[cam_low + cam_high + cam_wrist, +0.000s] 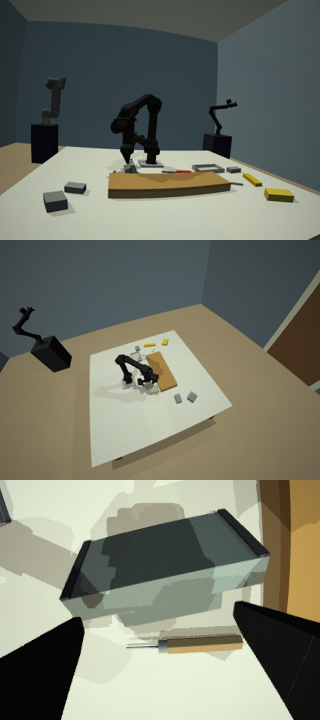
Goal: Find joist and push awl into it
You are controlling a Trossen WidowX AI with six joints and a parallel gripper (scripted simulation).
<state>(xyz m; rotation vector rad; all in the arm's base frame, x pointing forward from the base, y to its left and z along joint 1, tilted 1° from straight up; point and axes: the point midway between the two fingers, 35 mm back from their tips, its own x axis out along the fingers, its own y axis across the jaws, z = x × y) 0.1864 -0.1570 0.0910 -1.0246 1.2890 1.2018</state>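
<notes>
Now: the stud finder 1 cm behind my gripper tip and 5 cm below it. Also, from my gripper tip: wooden-handled pointed tool: 7 cm to the right, 7 cm below; grey tray: 3 cm behind, 47 cm to the left, 6 cm below; red-handled tool: 2 cm behind, 26 cm to the left, 7 cm below.
</notes>
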